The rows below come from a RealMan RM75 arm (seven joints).
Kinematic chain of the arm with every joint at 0, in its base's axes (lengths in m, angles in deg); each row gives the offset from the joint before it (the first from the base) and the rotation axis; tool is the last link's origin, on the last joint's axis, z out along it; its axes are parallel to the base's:
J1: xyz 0 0 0.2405 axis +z
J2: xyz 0 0 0 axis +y
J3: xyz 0 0 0.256 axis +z
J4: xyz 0 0 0 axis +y
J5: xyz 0 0 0.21 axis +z
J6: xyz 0 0 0 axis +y
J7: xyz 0 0 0.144 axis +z
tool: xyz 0 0 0
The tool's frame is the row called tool.
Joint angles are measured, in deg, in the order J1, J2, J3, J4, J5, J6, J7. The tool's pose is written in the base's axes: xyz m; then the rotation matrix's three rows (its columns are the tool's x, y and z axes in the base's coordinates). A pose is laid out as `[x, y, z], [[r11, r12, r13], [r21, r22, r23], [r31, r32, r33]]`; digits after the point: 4 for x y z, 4 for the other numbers.
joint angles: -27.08 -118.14 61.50 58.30 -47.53 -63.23 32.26
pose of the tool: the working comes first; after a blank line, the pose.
Where each joint sits with the arm in this pose, in the base's axes (m; each line is computed from the numbers above, not from the rounded line before):
J1: 0.0000 0.0000 0.2405
J2: 0.0000 0.0000 0.2405
J3: -0.2010 0.1028 0.1198
J4: -0.2010 0.1028 0.1198
J5: -0.2520 0.3052 0.1429
J6: -0.2520 0.3052 0.1429
J7: -0.2792 0.3794 0.0225
the tool: -0.2792 0.3794 0.0225

[-0.2792, 0.3794, 0.0225], [[0.3665, 0.9110, -0.1892], [0.8268, -0.2256, 0.5152], [0.4267, -0.3452, -0.8359]]
